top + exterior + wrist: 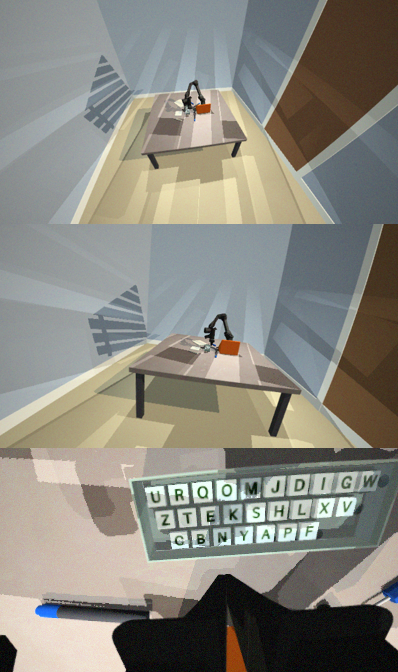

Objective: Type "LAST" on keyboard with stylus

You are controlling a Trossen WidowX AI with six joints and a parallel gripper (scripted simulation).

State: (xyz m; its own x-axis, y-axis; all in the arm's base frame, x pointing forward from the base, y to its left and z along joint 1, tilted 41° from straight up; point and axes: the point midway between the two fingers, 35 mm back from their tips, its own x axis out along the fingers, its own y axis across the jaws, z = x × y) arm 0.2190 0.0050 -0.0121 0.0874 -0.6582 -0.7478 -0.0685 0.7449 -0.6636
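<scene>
My gripper tip is 21 cm to the left of the blue stylus, 5 cm past it and 5 cm above it. Round my gripper tip: pale sheet (24 cm to the right, 16 cm ahead, 5 cm below).
</scene>
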